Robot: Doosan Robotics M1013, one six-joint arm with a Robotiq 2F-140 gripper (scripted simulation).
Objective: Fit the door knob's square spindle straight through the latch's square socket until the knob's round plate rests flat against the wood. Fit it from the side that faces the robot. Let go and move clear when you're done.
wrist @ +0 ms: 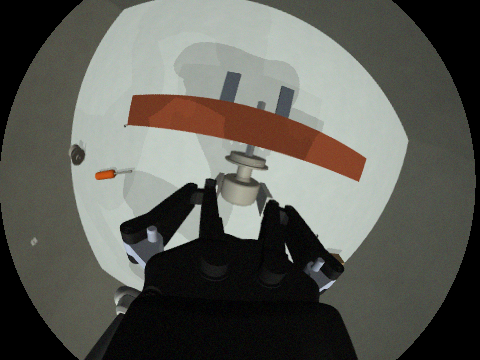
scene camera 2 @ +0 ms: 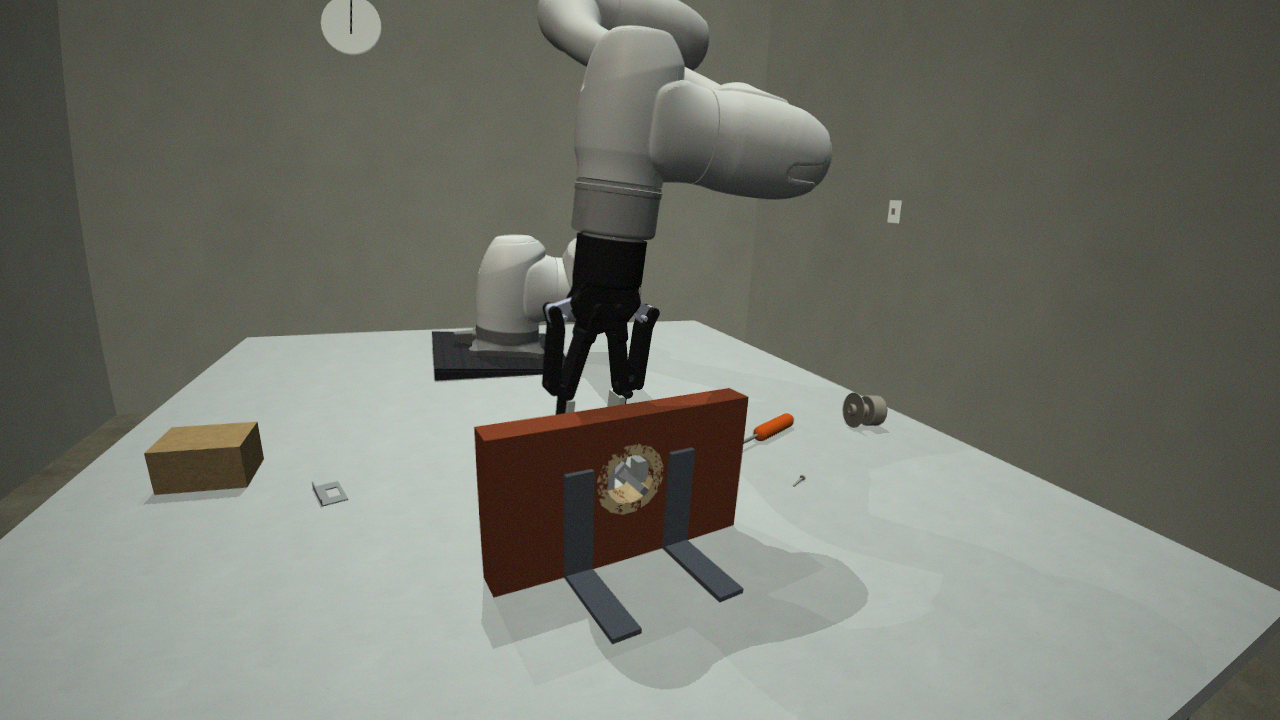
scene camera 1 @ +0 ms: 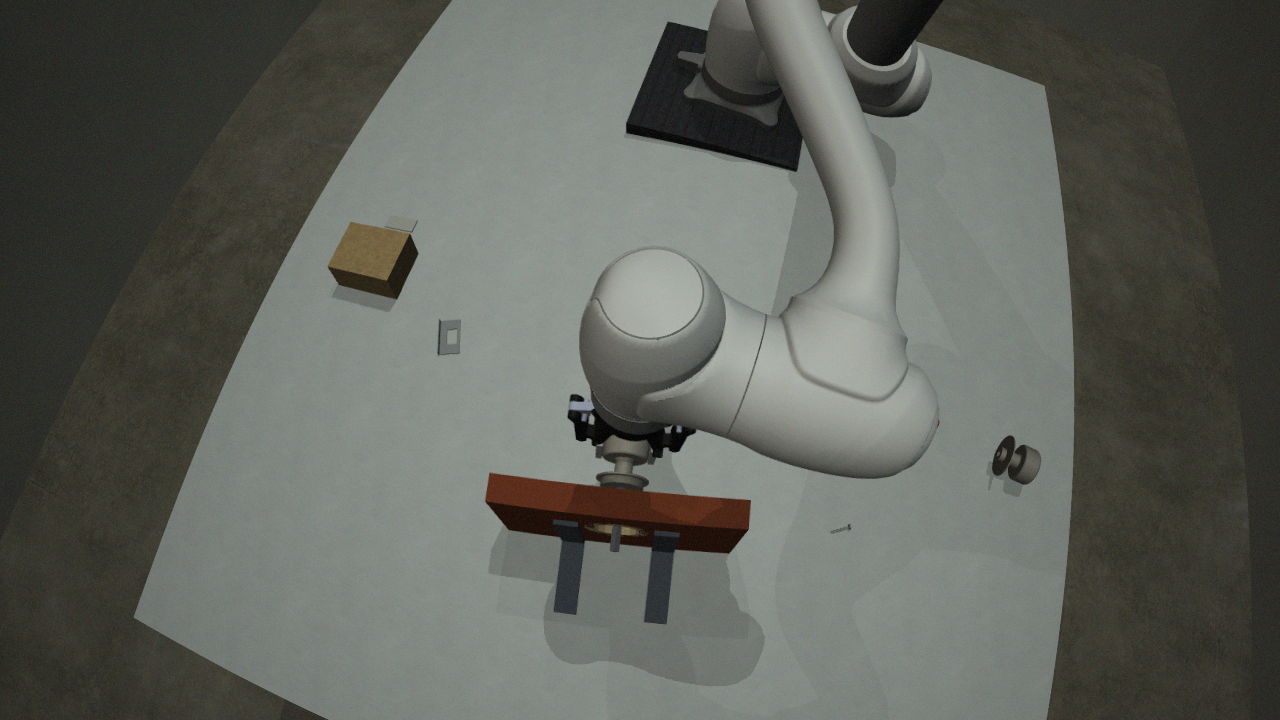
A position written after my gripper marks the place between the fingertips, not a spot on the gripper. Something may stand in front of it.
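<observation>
Scene camera 1 shows my gripper (scene camera 1: 625,451), a cardboard box (scene camera 1: 372,259) and a red-brown wood panel (scene camera 1: 707,524). Visible in scene camera 2: the box (scene camera 2: 185,459) and the panel (scene camera 2: 520,465). The wrist view shows my gripper (wrist: 240,185) and the panel (wrist: 223,119).
</observation>
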